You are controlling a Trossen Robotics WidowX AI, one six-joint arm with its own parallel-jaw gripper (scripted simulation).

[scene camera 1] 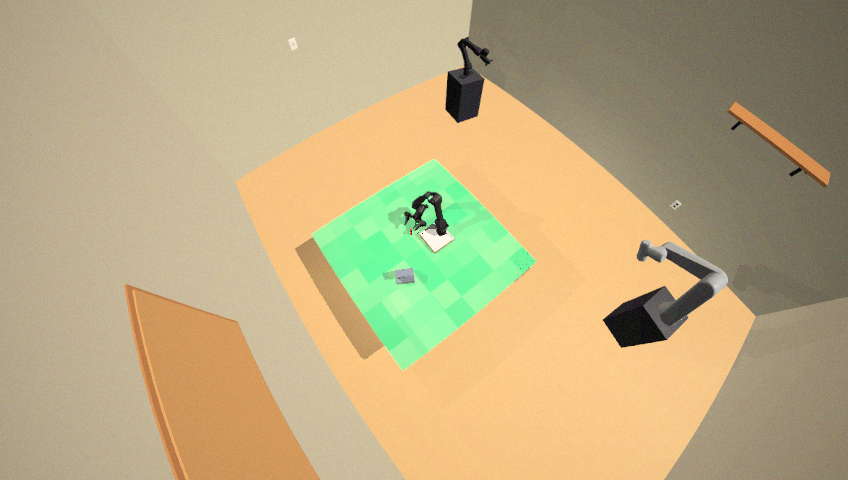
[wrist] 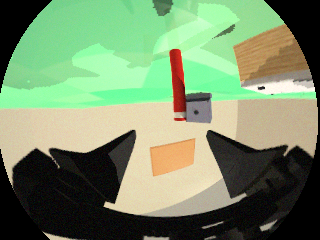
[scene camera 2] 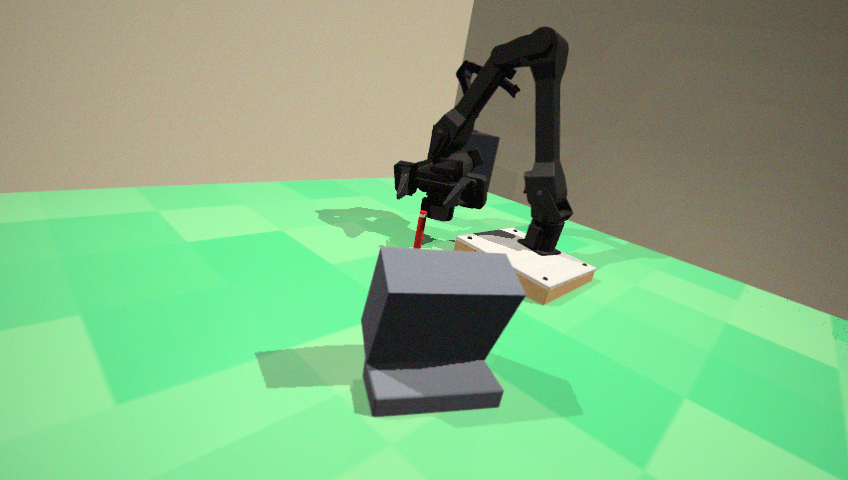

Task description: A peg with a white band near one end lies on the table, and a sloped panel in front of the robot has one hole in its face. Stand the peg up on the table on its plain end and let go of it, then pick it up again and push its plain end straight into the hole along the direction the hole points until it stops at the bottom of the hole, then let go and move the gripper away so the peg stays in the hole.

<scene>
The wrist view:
gripper: 172,133
red peg: 177,68
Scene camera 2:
gripper: 419,202
sloped panel: 423,305
</scene>
